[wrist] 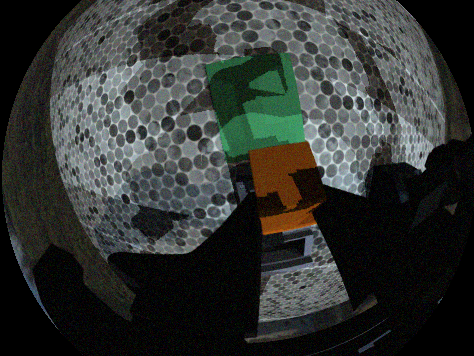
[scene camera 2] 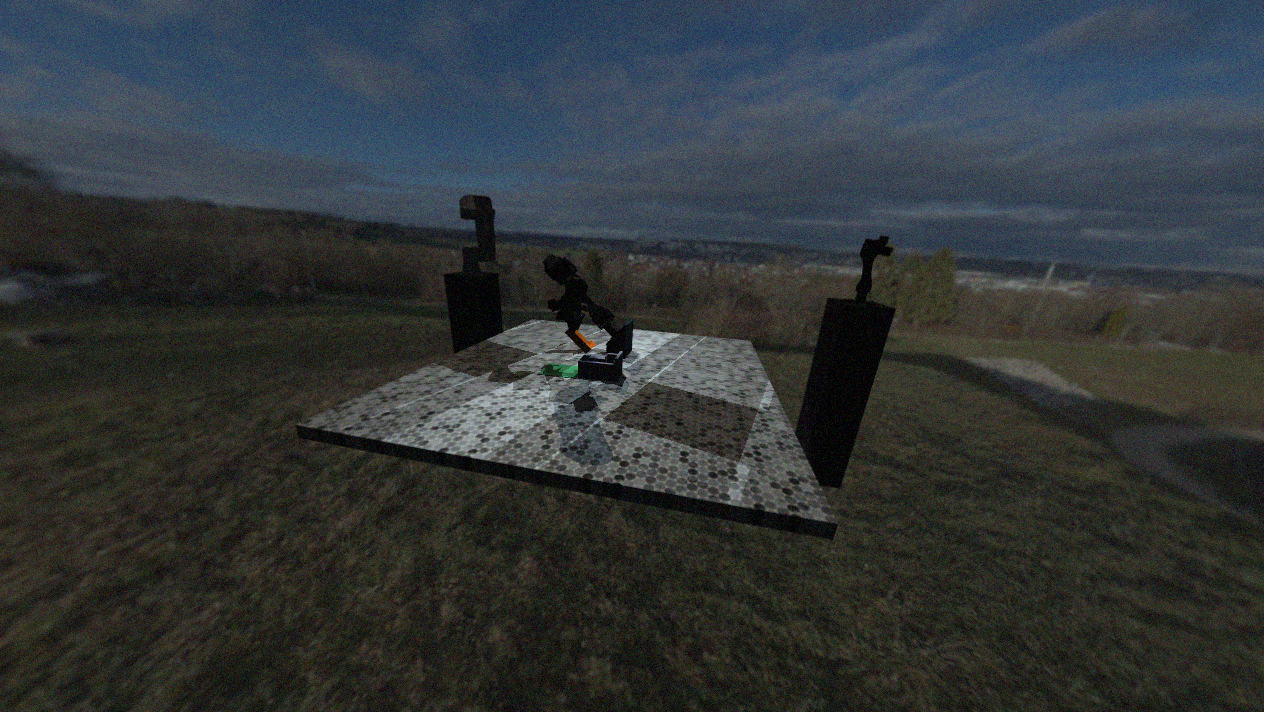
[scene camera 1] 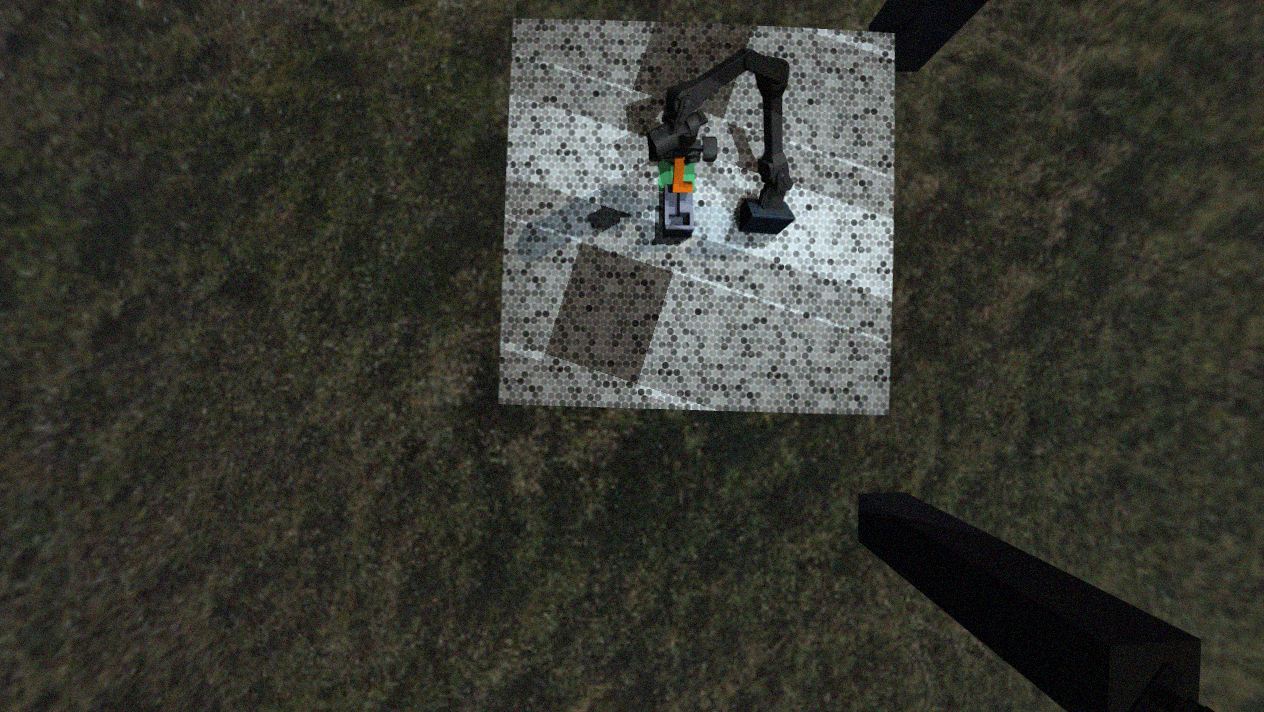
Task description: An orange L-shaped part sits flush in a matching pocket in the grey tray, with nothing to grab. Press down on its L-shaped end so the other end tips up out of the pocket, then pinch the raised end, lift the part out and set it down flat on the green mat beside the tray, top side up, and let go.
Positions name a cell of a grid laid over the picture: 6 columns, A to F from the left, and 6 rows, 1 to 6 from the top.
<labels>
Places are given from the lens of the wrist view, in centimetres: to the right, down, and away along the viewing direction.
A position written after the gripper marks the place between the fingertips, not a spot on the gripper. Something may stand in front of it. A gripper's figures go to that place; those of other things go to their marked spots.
gripper (wrist: D4): 2, 1, 10
orange L-shaped part (wrist: D4): 2, 0, 7
green mat (wrist: D2): 2, -10, 21
The marked spots on the orange L-shaped part and the green mat are 18 cm apart.
</labels>
